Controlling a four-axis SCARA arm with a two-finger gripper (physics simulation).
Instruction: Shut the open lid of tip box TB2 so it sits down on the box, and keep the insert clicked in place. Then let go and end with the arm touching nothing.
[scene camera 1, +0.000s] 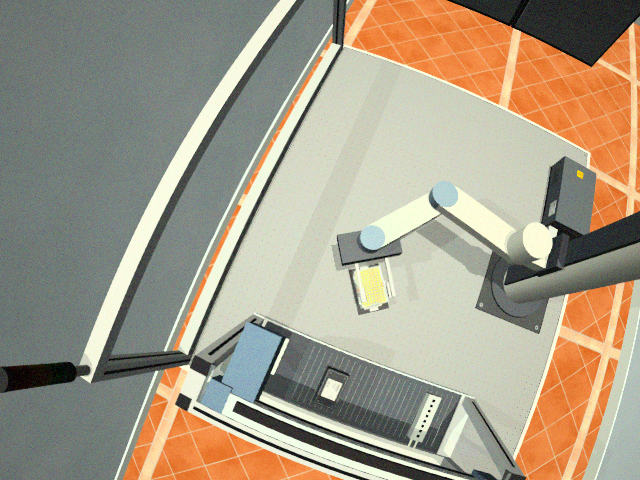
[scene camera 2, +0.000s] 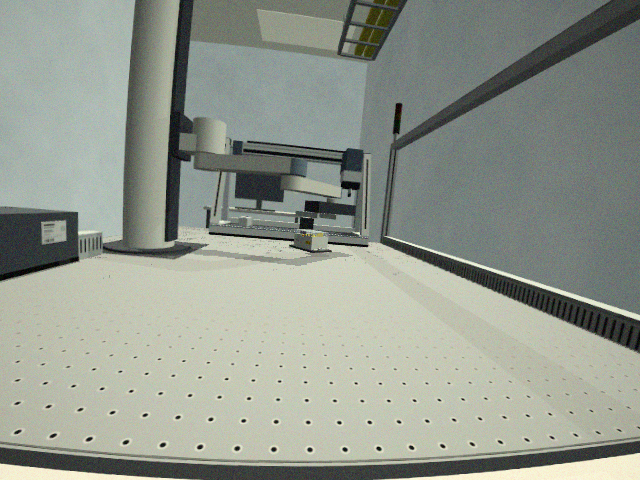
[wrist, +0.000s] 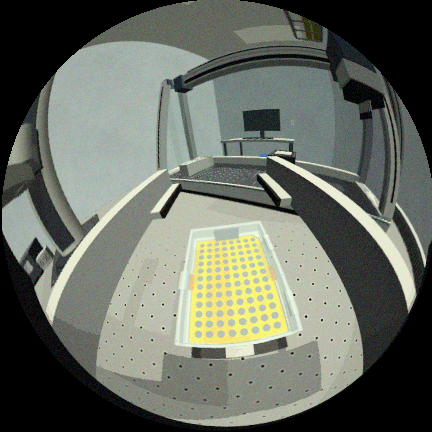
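Pixels of known places: gripper, fingertip midpoint: (scene camera 1: 378, 299) (scene camera 2: 305, 213) (wrist: 217, 171); arm's base, origin of the base link: (scene camera 1: 517, 284) (scene camera 2: 149, 250) (wrist: 75, 245).
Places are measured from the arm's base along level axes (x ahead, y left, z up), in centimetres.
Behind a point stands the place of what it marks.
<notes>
Tip box TB2 (scene camera 1: 373, 304) @[x 51.1, y 27.8, z 9.0 cm] (scene camera 2: 310, 241) @[x 53.3, y 16.1, z 5.4 cm] (wrist: 295, 315) @[x 59.9, y 21.1, z 9.0 cm] stands on its dark base plate on the perforated table. Its yellow insert (scene camera 1: 372, 285) @[x 53.5, y 22.0, z 6.9 cm] (wrist: 235, 285) @[x 54.5, y 22.3, z 7.0 cm] looks level inside clear walls, with orange marks at both sides. No upright lid shows in the wrist view; whether a clear lid sits fully down is hard to tell. My gripper (wrist: 217, 171) @[x 50.9, y 26.7, z 15.7 cm] is shut at its narrowest, with a gap between its tips and nothing held. It hangs above the table beside the box, apart from it. In scene camera 1, the arm's dark end plate hides the fingers.
A gantry machine (scene camera 1: 361, 413) @[x 40.2, y 62.4, z 6.1 cm] (scene camera 2: 294, 150) @[x 43.2, y 62.2, z 49.2 cm] (wrist: 225, 186) @[x 40.0, y 45.0, z 5.4 cm] stands beyond the box, with a blue unit (scene camera 1: 253, 361) @[x 73.2, y 53.8, z 50.1 cm] at one side. The arm column (scene camera 1: 573, 263) @[x 7.1, y 3.6, z 46.5 cm] (scene camera 2: 149, 124) @[x 2.5, y -7.1, z 38.1 cm] and a dark control box (scene camera 1: 571, 193) @[x -9.0, y -39.5, z 12.8 cm] (scene camera 2: 36, 240) @[x -3.5, y -35.6, z 7.4 cm] stand at the other table side.
</notes>
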